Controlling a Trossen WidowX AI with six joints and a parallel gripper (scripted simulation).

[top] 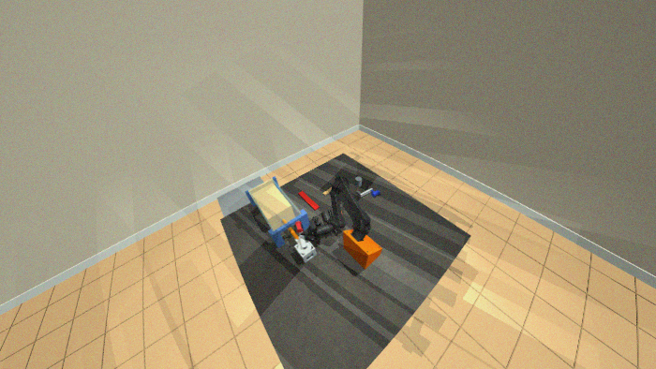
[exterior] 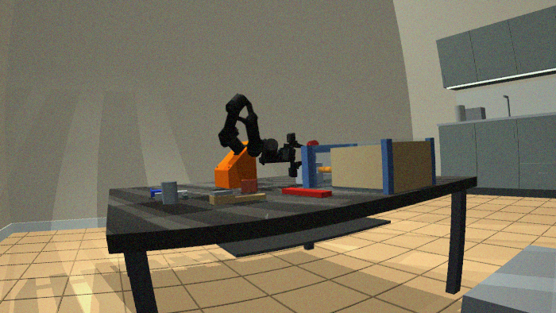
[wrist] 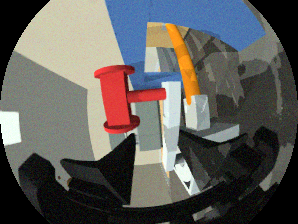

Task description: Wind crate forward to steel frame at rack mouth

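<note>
Now: the grey winch 100 mm below my gripper tip and 70 mm behind it. Round my gripper tip: wooden-handled tool (460 mm to the right, 300 mm ahead, 110 mm below); then clear-panelled cubby (350 mm ahead, 20 mm to the left, 10 mm below); then flat red bar (320 mm ahead, 230 mm to the right, 120 mm below).
</note>
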